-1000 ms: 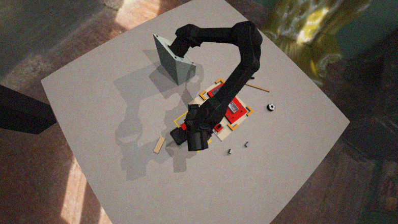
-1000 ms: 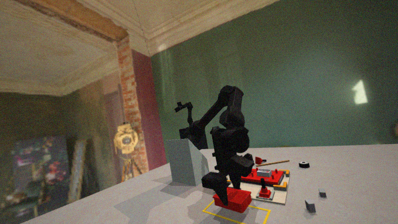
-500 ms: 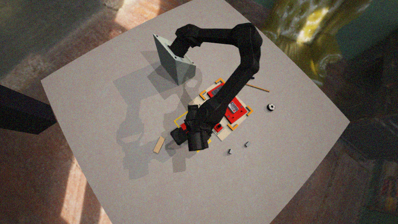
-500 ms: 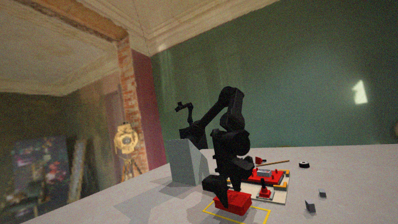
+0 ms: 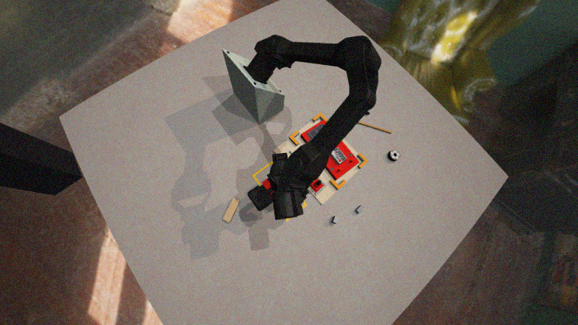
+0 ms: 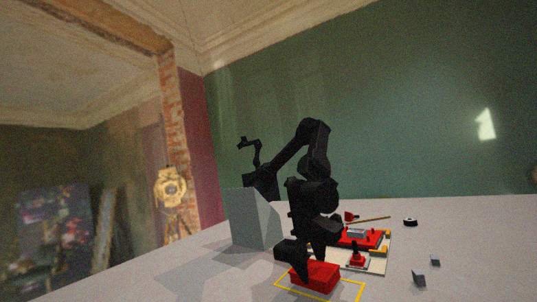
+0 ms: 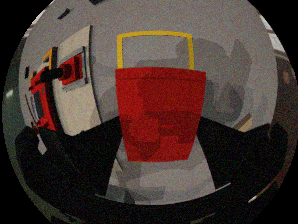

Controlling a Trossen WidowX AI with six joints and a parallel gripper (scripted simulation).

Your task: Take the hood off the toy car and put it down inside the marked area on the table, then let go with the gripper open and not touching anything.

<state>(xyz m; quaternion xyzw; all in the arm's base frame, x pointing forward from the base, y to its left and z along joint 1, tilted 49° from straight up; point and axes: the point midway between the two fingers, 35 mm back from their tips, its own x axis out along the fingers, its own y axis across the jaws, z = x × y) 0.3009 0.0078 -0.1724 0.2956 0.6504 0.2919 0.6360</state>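
The red hood lies right at my gripper tip. Also, from my gripper tip: beige base plate: 200 mm to the left, 10 mm below; then wooden block: 160 mm to the right, 40 mm behind, 20 mm below; then thin wooden stick: 430 mm to the left, 20 mm below, 10 mm ahead.
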